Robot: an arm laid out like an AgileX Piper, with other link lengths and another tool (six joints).
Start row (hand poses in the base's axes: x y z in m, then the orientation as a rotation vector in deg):
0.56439 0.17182 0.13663 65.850 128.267 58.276
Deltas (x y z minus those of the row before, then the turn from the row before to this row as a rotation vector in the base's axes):
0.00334 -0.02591 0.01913 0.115 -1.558 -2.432
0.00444 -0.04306 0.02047 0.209 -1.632 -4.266
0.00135 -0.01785 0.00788 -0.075 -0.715 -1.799
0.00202 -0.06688 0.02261 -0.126 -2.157 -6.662
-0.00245 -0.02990 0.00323 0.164 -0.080 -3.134
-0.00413 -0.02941 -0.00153 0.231 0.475 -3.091
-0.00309 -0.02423 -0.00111 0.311 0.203 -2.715
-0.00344 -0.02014 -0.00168 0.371 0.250 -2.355
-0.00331 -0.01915 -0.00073 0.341 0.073 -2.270
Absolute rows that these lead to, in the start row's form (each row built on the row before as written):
0.56773 0.14591 0.15576 67.142 125.100 58.003
0.57217 0.10285 0.17623 70.103 120.365 57.072
0.57352 0.08500 0.18411 71.203 118.377 56.486
0.57554 0.01812 0.20672 75.472 111.292 54.222
0.57309 -0.01178 0.20995 78.148 108.567 52.915
0.56896 -0.04119 0.20842 81.148 106.228 51.389
0.56587 -0.06542 0.20731 83.645 103.950 50.260
0.56243 -0.08556 0.20563 85.882 101.977 49.326
0.55912 -0.10471 0.20490 87.876 99.929 48.497

